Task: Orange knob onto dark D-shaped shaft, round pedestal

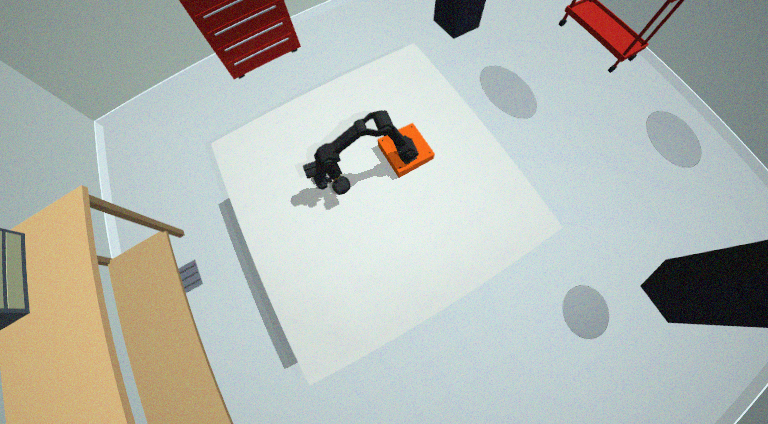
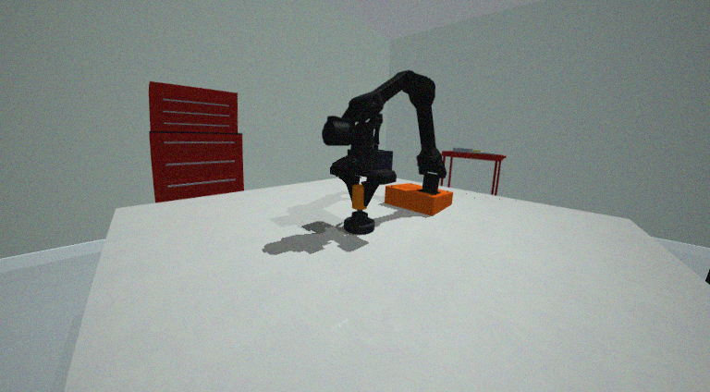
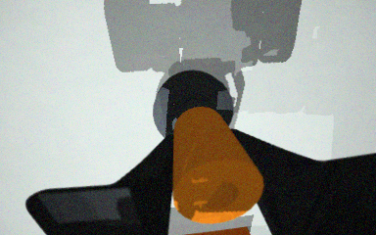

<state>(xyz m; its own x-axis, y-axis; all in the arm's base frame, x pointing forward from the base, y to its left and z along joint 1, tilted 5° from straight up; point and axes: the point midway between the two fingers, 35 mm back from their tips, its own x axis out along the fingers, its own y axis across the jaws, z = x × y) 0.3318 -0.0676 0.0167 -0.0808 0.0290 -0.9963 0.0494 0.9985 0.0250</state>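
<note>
The pedestal lies 4 cm below my gripper tip. Also, from my gripper tip: orange knob 2 cm above.
</note>
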